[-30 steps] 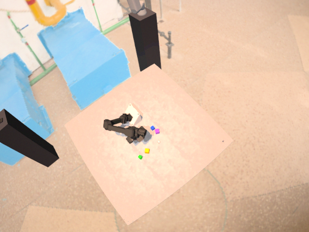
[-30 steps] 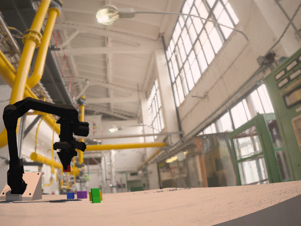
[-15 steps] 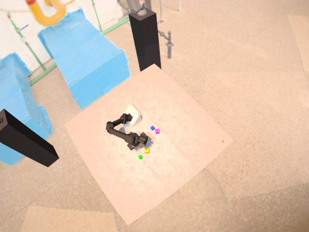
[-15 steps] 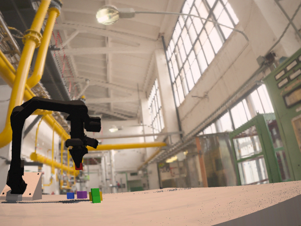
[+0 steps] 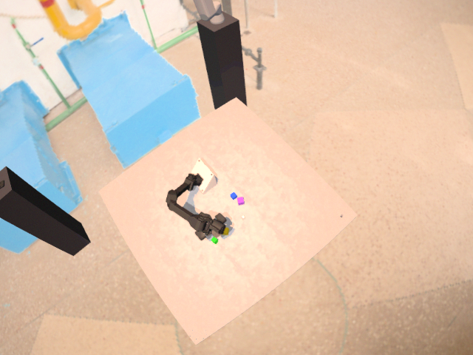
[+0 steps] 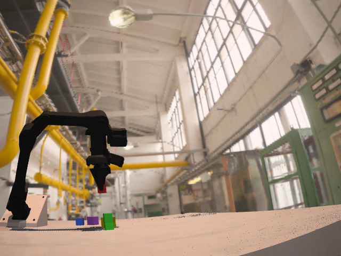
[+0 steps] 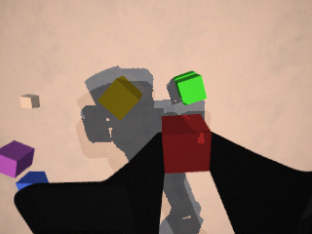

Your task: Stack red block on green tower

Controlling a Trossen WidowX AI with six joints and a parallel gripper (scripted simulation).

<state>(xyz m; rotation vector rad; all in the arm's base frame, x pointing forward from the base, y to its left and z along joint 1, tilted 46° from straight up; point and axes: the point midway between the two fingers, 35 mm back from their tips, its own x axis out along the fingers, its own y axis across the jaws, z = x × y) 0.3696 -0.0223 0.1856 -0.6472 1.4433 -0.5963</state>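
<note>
Now: gripper tip 11 cm above the yellow block, 7 cm to the right of it and 1 cm short of it. Also, from my gripper tip: purple block (27 cm to the left, 11 cm below, 9 cm behind); red block (1 cm above); blue block (26 cm to the left, 14 cm behind, 11 cm below).
</note>
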